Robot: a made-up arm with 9 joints.
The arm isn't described. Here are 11 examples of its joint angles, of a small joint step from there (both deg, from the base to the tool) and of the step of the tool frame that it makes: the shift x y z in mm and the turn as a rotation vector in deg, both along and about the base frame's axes.
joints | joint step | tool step
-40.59 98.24 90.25 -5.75 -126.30 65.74 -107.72 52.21 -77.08 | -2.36 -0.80 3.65 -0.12 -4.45 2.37 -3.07 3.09 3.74 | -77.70 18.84 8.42 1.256 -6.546 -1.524
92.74 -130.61 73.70 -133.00 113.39 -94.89 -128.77 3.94 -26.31 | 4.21 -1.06 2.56 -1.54 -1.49 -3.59 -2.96 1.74 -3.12 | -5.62 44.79 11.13 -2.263 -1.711 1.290
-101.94 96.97 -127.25 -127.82 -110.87 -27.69 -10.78 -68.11 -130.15 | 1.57 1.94 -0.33 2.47 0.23 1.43 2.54 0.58 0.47 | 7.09 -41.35 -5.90 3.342 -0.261 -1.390
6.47 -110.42 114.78 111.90 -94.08 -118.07 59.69 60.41 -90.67 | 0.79 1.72 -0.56 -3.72 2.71 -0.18 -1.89 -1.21 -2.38 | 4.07 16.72 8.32 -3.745 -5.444 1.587
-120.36 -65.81 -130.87 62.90 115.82 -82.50 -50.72 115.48 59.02 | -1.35 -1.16 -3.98 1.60 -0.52 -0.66 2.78 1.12 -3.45 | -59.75 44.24 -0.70 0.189 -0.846 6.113
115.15 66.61 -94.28 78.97 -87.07 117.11 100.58 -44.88 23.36 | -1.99 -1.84 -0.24 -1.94 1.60 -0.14 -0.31 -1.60 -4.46 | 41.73 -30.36 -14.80 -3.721 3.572 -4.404
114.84 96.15 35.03 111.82 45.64 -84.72 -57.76 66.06 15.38 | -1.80 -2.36 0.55 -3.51 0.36 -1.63 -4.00 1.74 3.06 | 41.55 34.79 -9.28 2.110 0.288 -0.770
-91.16 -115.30 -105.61 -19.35 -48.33 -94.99 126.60 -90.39 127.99 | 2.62 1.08 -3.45 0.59 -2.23 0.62 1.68 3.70 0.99 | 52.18 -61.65 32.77 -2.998 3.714 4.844
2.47 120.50 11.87 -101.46 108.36 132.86 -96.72 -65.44 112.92 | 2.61 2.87 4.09 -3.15 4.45 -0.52 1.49 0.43 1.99 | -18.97 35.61 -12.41 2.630 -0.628 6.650
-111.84 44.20 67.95 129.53 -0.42 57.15 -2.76 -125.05 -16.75 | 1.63 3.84 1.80 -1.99 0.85 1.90 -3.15 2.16 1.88 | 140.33 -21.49 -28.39 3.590 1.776 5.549
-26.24 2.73 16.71 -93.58 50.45 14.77 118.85 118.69 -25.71 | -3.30 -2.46 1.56 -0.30 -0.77 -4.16 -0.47 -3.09 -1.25 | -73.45 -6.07 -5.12 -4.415 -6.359 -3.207
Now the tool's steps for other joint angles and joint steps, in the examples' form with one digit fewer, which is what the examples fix.
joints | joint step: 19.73 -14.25 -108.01 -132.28 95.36 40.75 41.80 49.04 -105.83 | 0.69 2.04 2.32 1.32 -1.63 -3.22 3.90 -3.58 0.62
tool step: 63.2 47.3 -10.0 -2.53 -1.71 2.51
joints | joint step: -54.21 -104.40 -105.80 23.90 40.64 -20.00 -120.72 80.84 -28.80 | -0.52 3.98 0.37 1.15 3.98 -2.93 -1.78 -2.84 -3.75
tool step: 64.1 51.7 -42.3 -4.59 -0.14 -6.86
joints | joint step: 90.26 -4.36 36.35 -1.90 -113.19 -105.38 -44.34 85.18 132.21 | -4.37 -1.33 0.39 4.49 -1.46 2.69 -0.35 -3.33 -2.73
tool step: -18.9 54.9 -11.4 -1.36 -9.03 -8.54
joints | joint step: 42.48 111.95 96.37 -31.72 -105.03 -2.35 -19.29 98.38 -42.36 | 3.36 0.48 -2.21 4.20 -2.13 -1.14 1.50 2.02 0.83
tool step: 50.4 51.4 -8.7 1.51 -1.37 0.88
